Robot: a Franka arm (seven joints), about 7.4 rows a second.
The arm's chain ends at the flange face. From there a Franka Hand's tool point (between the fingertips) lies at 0.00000 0.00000 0.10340 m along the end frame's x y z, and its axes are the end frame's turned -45 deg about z.
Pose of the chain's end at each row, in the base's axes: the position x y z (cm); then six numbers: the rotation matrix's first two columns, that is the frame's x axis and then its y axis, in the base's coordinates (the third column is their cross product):
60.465, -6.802, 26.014, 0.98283, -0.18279, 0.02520, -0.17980, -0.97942, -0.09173
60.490, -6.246, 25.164, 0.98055, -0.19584, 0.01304, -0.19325, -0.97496, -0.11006
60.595, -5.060, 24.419, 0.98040, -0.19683, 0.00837, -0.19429, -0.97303, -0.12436
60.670, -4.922, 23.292, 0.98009, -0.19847, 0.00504, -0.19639, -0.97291, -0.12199
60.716, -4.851, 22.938, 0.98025, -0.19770, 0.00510, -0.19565, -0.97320, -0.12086
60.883, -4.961, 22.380, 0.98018, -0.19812, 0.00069, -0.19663, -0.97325, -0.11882
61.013, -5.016, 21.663, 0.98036, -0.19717, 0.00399, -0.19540, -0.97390, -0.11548
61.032, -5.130, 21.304, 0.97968, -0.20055, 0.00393, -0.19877, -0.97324, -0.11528
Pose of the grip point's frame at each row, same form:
60.894, -5.917, 15.721, 0.82210, 0.56330, 0.08268, 0.56783, -0.82181, -0.04704
60.844, -5.156, 14.888, 0.83000, 0.55092, 0.08704, 0.55671, -0.82788, -0.06860
60.932, -3.816, 14.160, 0.83063, 0.54886, 0.09385, 0.55586, -0.82722, -0.08202
60.971, -3.696, 13.029, 0.83190, 0.54761, 0.08982, 0.55416, -0.82829, -0.08270
61.014, -3.636, 12.674, 0.83149, 0.54836, 0.08907, 0.55480, -0.82795, -0.08185
61.133, -3.758, 12.113, 0.83213, 0.54810, 0.08451, 0.55405, -0.82828, -0.08353
61.289, -3.853, 11.392, 0.83139, 0.54923, 0.08448, 0.55505, -0.82807, -0.07884
61.311, -3.970, 11.033, 0.83329, 0.54637, 0.08429, 0.55219, -0.82999, -0.07874

